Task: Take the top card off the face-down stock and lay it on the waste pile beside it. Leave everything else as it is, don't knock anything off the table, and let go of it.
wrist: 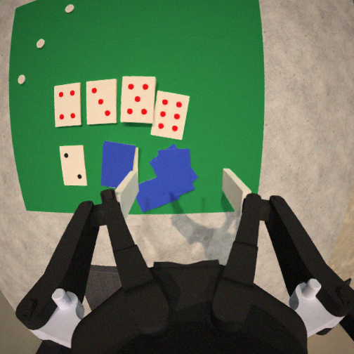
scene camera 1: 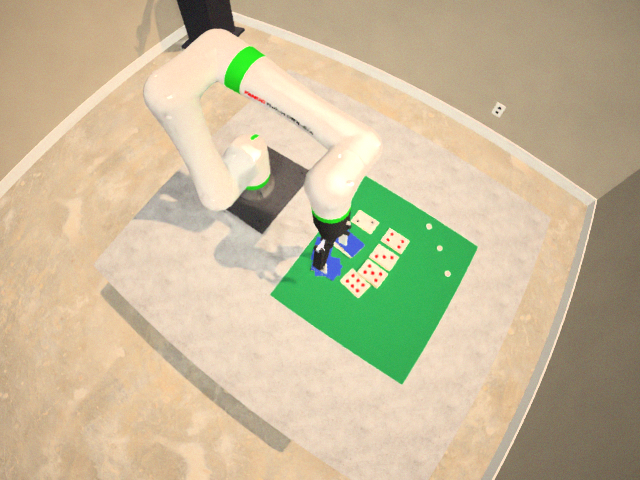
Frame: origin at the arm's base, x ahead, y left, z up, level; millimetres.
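Seen in the pictures: gripper, fingertip midpoint: (scene camera 1: 333, 256); arm's base at its link origin: (scene camera 1: 255, 185).
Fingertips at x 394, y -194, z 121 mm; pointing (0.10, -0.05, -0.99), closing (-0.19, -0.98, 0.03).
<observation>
Offsets run from my fingertips to a thing's middle. Level surfaces: height alone.
A squared blue-backed stack @(dx +23, dy +117, dz -128 mm) (scene camera 1: 353, 244) (wrist: 118, 162) shows a cream edge along one side. Beside it lies a spread, overlapping pile of blue-backed cards @(dx -17, dy +8, dz -138 mm) (scene camera 1: 333, 270) (wrist: 175, 170), turned at different angles. I cannot tell for sure which is the stock and which the waste pile. My gripper (scene camera 1: 333, 254) (wrist: 179, 179) is open and empty above the spread pile. In the wrist view its left fingertip overlaps the squared stack's lower right corner, and its right fingertip is over the mat to the right of the pile. The gripper partly hides both in the scene view.
A black-pip two @(dx +44, dy +227, dz -146 mm) (scene camera 1: 364, 221) (wrist: 73, 165) lies beyond the squared stack. The red-pip four @(dx +173, dy +200, dz -143 mm) (scene camera 1: 395, 240) (wrist: 67, 105), three @(dx +156, dy +123, dz -143 mm) (scene camera 1: 384, 256) (wrist: 101, 101), five @(dx +138, dy +47, dz -134 mm) (scene camera 1: 372, 273) (wrist: 138, 99) and six @(dx +94, dy -7, dz -146 mm) (scene camera 1: 355, 283) (wrist: 170, 115) form a row. Small white discs lie on the green mat @(dz -148 mm) (scene camera 1: 382, 330) (wrist: 220, 50).
</observation>
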